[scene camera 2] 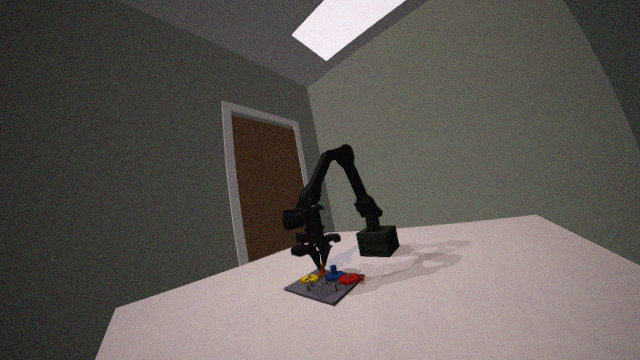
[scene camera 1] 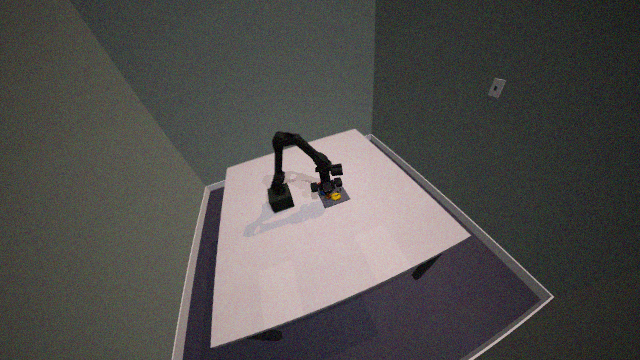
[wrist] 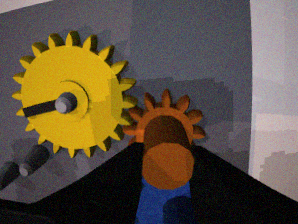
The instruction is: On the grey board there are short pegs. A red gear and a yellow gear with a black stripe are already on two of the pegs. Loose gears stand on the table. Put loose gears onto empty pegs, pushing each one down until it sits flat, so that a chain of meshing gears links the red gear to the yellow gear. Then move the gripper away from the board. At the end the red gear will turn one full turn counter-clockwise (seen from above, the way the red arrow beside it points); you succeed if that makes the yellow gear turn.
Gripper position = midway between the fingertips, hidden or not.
In view: the gripper point(scene camera 2: 321, 267) and an orange gear point(wrist: 167, 131).
The gripper is seen too in the wrist view point(wrist: 166, 154).
